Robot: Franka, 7 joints.
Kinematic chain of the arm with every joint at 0, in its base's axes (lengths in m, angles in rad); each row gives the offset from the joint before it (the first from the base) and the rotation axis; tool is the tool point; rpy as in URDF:
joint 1: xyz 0 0 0.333 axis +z
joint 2: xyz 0 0 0 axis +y
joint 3: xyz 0 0 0.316 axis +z
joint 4: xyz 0.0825 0 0 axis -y
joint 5: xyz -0.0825 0 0.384 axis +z
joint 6: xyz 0 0 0 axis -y
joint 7: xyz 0.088 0 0 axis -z
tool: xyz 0 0 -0.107 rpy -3.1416 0 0
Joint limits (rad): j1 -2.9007..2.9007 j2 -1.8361..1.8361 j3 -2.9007..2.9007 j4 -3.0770..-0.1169 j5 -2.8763..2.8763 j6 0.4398..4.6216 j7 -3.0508..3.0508
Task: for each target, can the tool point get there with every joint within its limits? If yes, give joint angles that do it. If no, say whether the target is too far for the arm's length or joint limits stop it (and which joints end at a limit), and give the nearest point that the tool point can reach.
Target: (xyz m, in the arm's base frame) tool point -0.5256 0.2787 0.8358
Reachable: yes | joints 0.5374 -0.1439 1.9410 -1.3219 -1.0551 2.7376 0.4699
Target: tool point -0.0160 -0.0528 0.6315
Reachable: yes | joints -1.5882 -1.3602 -0.4947 -2.7052 -1.8557 4.2147 0.8255
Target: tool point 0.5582 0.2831 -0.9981
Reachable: no: too far | nearest point 0.3860 0.1957 -0.3393 | short by 0.687 m
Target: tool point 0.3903 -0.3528 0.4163
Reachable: yes | joints 1.0550 -0.5612 -1.6544 -2.4500 0.0705 3.7708 -2.5823
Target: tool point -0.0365 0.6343 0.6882
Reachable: yes | joints -2.1044 -1.2400 -1.3901 -0.7606 -2.3171 3.7635 1.7346
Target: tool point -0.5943 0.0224 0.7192
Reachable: yes | joints 1.8223 0.7502 1.9277 -1.7046 -2.3341 1.6976 1.4463
